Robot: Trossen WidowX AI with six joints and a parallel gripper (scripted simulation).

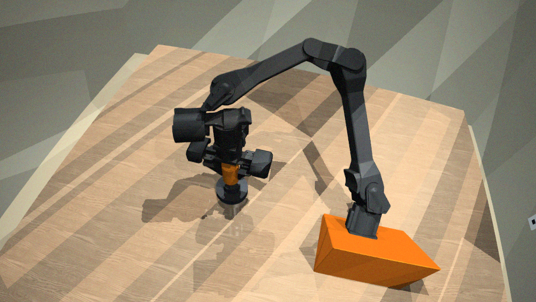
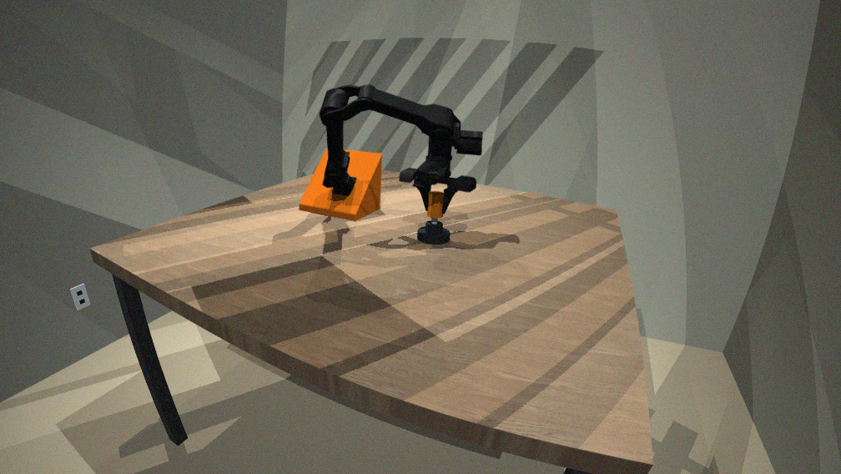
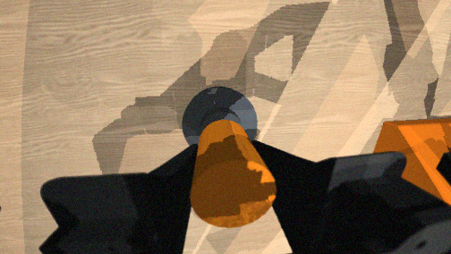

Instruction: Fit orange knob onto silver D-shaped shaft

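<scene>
My gripper tip is now 3 cm below the orange knob. Round my gripper tip: round pedestal (4 cm below).
</scene>
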